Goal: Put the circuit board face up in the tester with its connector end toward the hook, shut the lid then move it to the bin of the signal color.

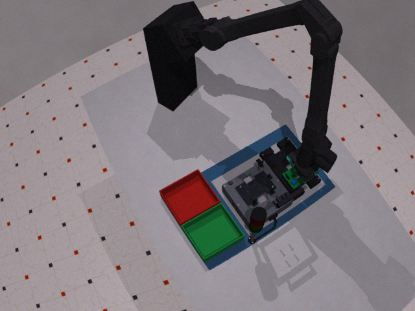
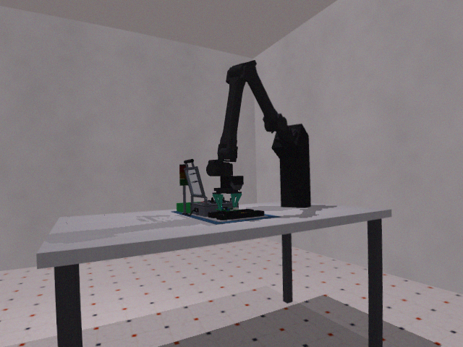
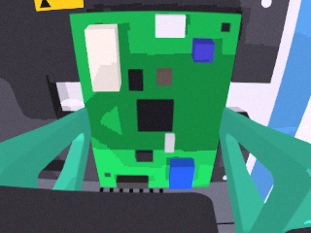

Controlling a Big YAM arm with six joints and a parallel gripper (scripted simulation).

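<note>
Right now my hand is 170 mm to the left of the tester plate and 20 mm below it. Also, from my hand: latch hook 80 mm behind, 130 mm to the right, 40 mm above; then green circuit board right at my hand; then tester lid 120 mm ahead, 150 mm to the right, 140 mm above.
</note>
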